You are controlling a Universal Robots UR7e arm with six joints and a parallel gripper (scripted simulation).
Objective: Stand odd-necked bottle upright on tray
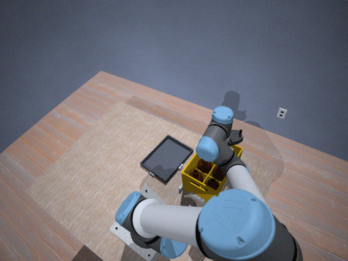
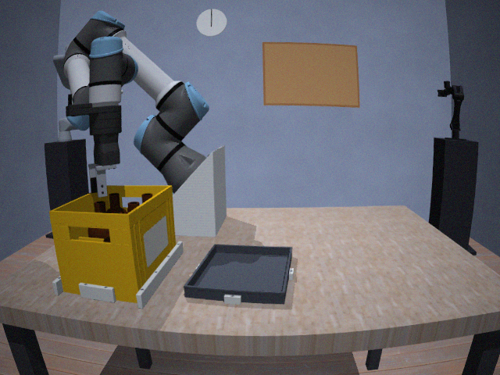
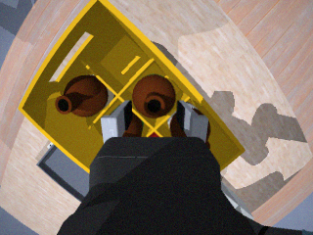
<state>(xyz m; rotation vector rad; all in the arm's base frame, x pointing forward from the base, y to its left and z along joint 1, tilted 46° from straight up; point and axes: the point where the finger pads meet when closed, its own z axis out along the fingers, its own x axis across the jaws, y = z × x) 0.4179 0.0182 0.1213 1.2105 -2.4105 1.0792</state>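
Now: the yellow crate 4 cm to the left of my hand and 11 cm below it. Also, from my hand: dark tray 6 cm behind, 31 cm to the left, 19 cm below; bottle 8 cm ahead, 9 cm to the left, 11 cm below.
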